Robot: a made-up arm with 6 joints. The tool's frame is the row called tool.
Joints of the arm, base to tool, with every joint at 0 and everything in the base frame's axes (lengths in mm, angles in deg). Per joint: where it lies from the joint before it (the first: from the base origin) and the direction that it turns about. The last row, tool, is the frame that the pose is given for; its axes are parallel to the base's.
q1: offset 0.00 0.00 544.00 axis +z
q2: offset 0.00 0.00 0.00 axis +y
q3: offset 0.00 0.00 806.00 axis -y
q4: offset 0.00 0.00 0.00 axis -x
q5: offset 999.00 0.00 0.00 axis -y
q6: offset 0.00 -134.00 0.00 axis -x
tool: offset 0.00 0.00 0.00
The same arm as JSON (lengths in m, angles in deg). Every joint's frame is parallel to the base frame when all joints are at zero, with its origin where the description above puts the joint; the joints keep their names.
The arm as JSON. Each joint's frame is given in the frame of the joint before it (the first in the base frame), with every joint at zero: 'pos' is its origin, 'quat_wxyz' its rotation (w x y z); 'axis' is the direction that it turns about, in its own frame. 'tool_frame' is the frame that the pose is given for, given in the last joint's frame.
{"length_unit": "m", "angle_unit": "deg", "joints": [{"joint": "q1", "pos": [0.0, 0.0, 0.544], "quat_wxyz": [1.0, 0.0, 0.0, 0.0], "axis": [0.0, 0.0, 1.0]}, {"joint": "q2", "pos": [0.0, 0.0, 0.0], "quat_wxyz": [1.0, 0.0, 0.0, 0.0], "axis": [0.0, 1.0, 0.0]}, {"joint": "q3", "pos": [0.0, 0.0, 0.806], "quat_wxyz": [1.0, 0.0, 0.0, 0.0], "axis": [0.0, -1.0, 0.0]}, {"joint": "q4", "pos": [0.0, 0.0, 0.0], "quat_wxyz": [1.0, 0.0, 0.0, 0.0], "axis": [-1.0, 0.0, 0.0]}, {"joint": "q5", "pos": [0.999, 0.0, 0.0], "quat_wxyz": [1.0, 0.0, 0.0, 0.0], "axis": [0.0, -1.0, 0.0]}, {"joint": "q6", "pos": [0.0, -0.134, 0.0], "quat_wxyz": [1.0, 0.0, 0.0, 0.0], "axis": [-1.0, 0.0, 0.0]}], "tool_frame": {"pos": [0.0, 0.0, 0.0], "quat_wxyz": [1.0, 0.0, 0.0, 0.0]}}
